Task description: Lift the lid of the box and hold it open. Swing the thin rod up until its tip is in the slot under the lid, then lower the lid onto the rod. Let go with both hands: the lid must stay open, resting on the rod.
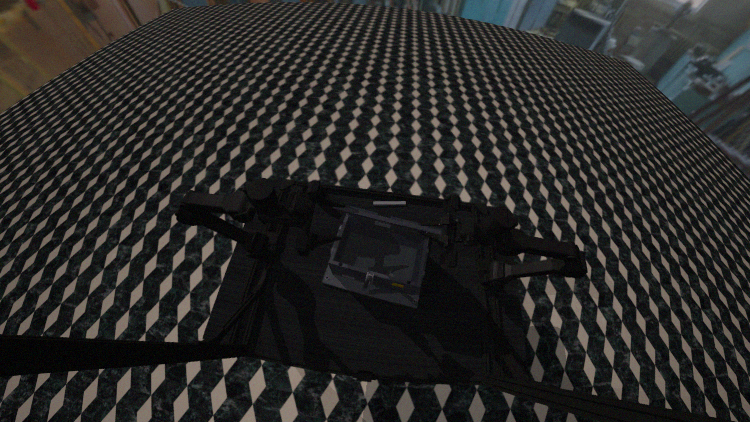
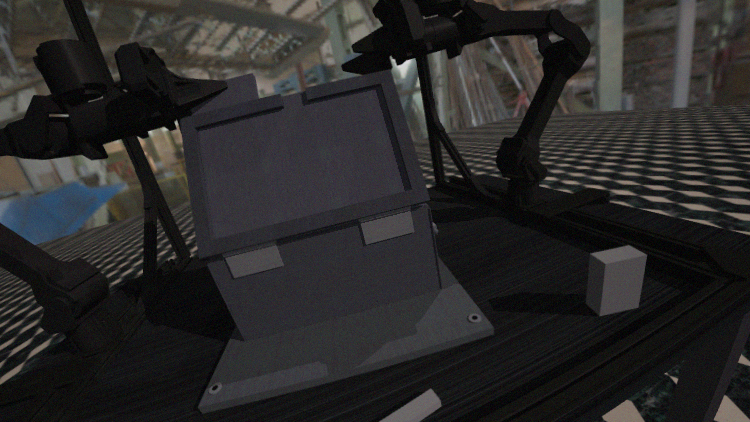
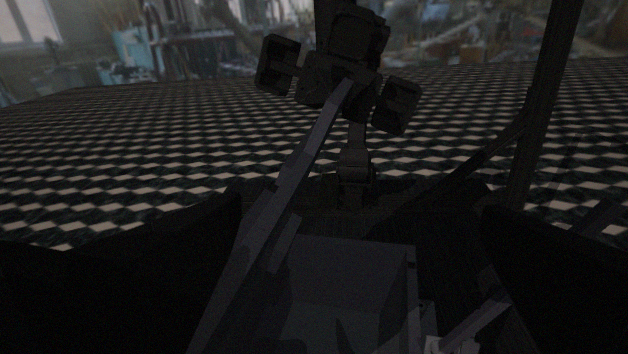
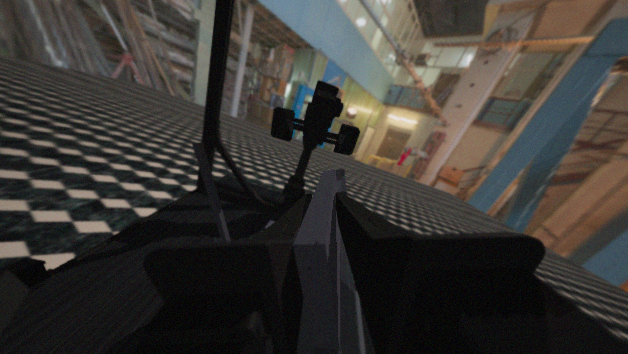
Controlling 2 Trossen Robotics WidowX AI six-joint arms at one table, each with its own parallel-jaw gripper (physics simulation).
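Seen in the pictures: left gripper, fingertip midpoint: [image 1: 343, 221] [image 2: 346, 59] [image 3: 359, 210] [image 4: 315, 141]; right gripper, fingertip midpoint: [image 1: 418, 228] [image 2: 228, 87] [image 3: 338, 101] [image 4: 323, 199]; left arm's base, origin of the base link: [image 1: 264, 254] [image 2: 524, 202] [image 4: 288, 207]; right arm's base, origin of the base link: [image 1: 487, 281] [image 2: 101, 342] [image 3: 356, 202].
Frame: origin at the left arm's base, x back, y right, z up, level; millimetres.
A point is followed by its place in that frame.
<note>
The dark grey box [image 1: 382, 261] @[x -477, y -44, z -7 mm] [image 2: 331, 272] @[x -473, y -146, z 71 mm] stands on its base plate [image 2: 440, 322] @[x -357, y -230, z -7 mm] with its lid [image 2: 298, 163] @[x -473, y -107, z 225 mm] [image 3: 295, 168] @[x -474, y -55, z 318 mm] [image 4: 316, 281] @[x -599, y -19, z 348 mm] raised steeply. My right gripper [image 1: 453, 227] [image 2: 206, 90] [image 4: 323, 199] @[x -542, y -22, z 352 mm] is shut on the lid's free edge and holds it up. My left gripper [image 2: 358, 56] @[x -351, y -9, z 362 mm] [image 1: 312, 236] is open and empty, at the other end of the lid's top edge.
A small pale strip [image 1: 389, 203] @[x -483, y -323, z -10 mm] [image 2: 415, 406] @[x -433, y -318, z -9 mm] lies on the dark mat [image 1: 331, 335] @[x -325, y 255, z -19 mm] behind the box. The chequered table [image 1: 373, 105] spreads around the mat. Both arms' bases stand on the mat beside the box.
</note>
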